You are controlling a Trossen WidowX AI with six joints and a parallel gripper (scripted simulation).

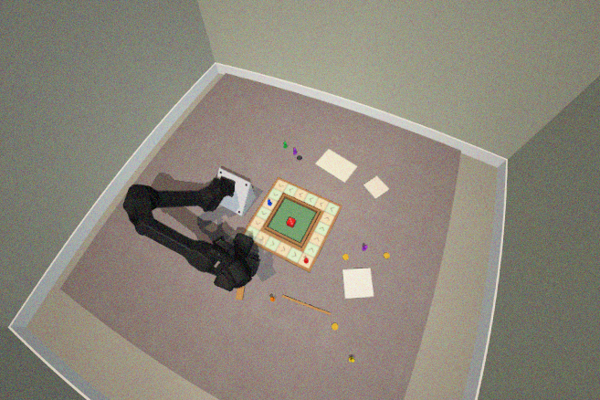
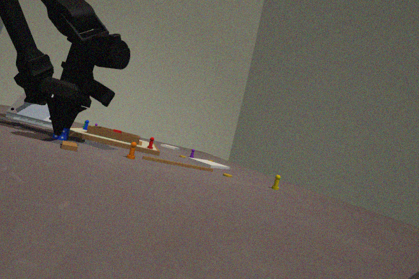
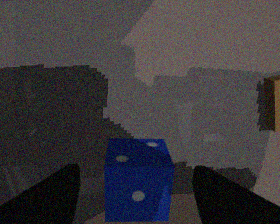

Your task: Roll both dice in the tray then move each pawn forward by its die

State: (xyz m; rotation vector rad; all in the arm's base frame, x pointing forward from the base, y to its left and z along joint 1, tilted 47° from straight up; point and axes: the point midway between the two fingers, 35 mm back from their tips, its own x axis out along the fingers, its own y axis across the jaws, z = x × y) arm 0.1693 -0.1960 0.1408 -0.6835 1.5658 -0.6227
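Now: the red pawn 210 mm ahead of my gripper tip, 120 mm to the left of it and 20 mm above it. Round my gripper tip: orange pawn 160 mm ahead, 50 mm to the right, 10 mm above; then green tray 100 mm ahead, 240 mm to the left; then small wooden block 40 mm ahead, 80 mm to the right, 10 mm below.
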